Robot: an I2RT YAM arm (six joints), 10 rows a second.
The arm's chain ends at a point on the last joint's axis. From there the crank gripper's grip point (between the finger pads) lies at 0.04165 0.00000 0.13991 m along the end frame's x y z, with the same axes.
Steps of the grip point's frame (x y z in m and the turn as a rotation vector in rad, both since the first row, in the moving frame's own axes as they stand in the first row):
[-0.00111 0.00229 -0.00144 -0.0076 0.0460 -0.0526]
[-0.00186 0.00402 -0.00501 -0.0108 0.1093 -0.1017]
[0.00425 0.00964 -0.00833 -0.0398 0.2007 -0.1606]
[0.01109 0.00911 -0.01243 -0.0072 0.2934 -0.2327]
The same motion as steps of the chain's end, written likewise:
[-0.00747 0.00359 0.00062 -0.0076 0.0460 -0.0526]
[-0.01671 0.00754 0.00034 -0.0108 0.1093 -0.1017]
[-0.02259 0.01316 0.00272 -0.0398 0.2007 -0.1606]
[-0.02624 0.02236 0.00543 -0.0072 0.2934 -0.2327]

